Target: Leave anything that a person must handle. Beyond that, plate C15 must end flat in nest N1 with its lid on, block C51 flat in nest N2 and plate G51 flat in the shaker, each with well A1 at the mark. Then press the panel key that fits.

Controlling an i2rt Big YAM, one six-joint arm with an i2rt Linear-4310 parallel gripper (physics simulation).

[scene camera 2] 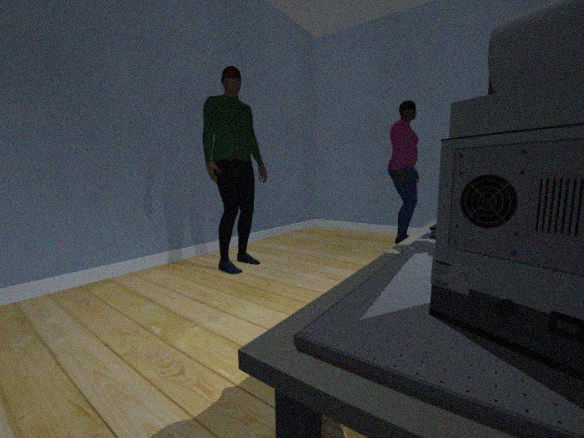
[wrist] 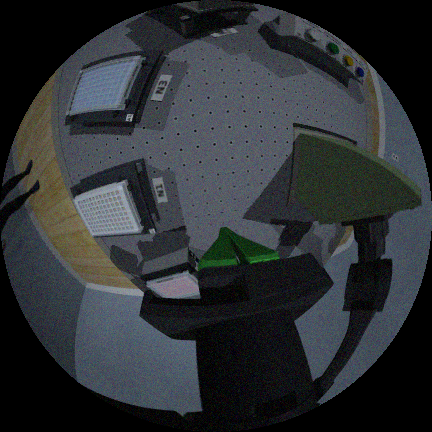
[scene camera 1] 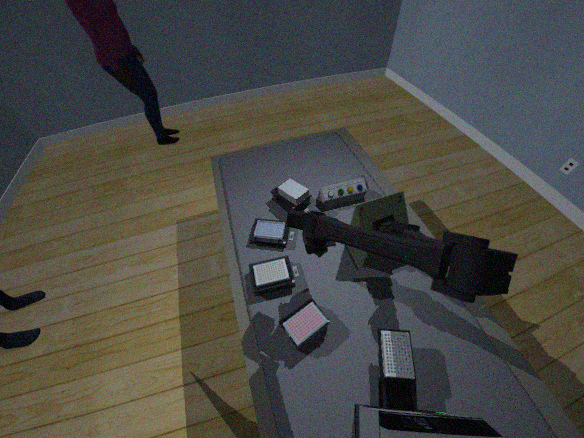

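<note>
My gripper point(scene camera 1: 319, 252) point(wrist: 222, 231) is shut and empty, its green fingertips above the table beside the nests. A white plate with yellowish wells point(scene camera 1: 271, 273) point(wrist: 109, 210) sits in the nest labelled N1 point(wrist: 159, 190), no lid discernible. A bluish plate point(scene camera 1: 270, 230) point(wrist: 105, 86) sits in the nest labelled N3 point(wrist: 161, 88). A white block-like piece point(scene camera 1: 293, 191) is on the dark nest N2, whose label point(wrist: 224, 32) shows. A pink-welled plate point(scene camera 1: 305, 323) point(wrist: 176, 285) sits turned on a dark base. The panel point(scene camera 1: 343, 192) has white, green, yellow and blue keys. Plate codes and A1 marks are unreadable.
A green tilted board point(scene camera 1: 379, 215) point(wrist: 350, 182) stands right of the gripper, near the arm. A silver welled block point(scene camera 1: 397, 353) tops a dark stand. A large instrument point(scene camera 2: 505, 210) is at the table's near end. Two people point(scene camera 2: 230, 135) point(scene camera 2: 404, 150) stand beyond the table.
</note>
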